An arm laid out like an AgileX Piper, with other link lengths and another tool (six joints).
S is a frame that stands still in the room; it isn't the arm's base.
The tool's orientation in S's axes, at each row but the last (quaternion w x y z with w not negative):
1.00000, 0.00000, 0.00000, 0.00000
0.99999, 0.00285, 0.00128, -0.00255
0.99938, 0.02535, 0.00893, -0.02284
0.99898, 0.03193, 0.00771, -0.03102
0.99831, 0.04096, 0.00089, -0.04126
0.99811, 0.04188, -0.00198, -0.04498
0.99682, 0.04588, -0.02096, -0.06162
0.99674, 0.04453, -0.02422, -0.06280
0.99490, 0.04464, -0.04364, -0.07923
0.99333, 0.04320, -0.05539, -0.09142
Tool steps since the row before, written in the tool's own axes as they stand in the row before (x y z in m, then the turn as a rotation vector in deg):
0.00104, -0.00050, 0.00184, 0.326, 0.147, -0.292
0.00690, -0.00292, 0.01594, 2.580, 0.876, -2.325
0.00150, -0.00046, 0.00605, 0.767, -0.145, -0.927
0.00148, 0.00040, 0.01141, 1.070, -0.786, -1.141
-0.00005, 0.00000, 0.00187, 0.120, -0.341, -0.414
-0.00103, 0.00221, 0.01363, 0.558, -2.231, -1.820
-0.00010, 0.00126, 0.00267, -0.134, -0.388, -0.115
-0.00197, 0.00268, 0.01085, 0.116, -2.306, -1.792
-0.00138, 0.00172, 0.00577, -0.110, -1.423, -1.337
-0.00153, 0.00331, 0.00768, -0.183, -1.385, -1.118
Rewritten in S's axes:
0.00104, -0.00050, 0.00184, 0.326, 0.147, -0.292
0.00693, -0.00305, 0.01591, 2.579, 0.876, -2.327
0.00158, -0.00084, 0.00599, 0.744, -0.132, -0.948
0.00166, -0.00043, 0.01138, 1.003, -0.775, -1.207
-0.00005, -0.00015, 0.00186, 0.092, -0.315, -0.441
-0.00093, 0.00115, 0.01377, 0.370, -2.113, -2.000
-0.00007, 0.00102, 0.00277, -0.174, -0.356, -0.156
-0.00221, 0.00197, 0.01096, -0.072, -2.140, -1.990
-0.00163, 0.00144, 0.00578, -0.201, -1.272, -1.472
-0.00182, 0.00295, 0.00777, -0.292, -1.238, -1.259

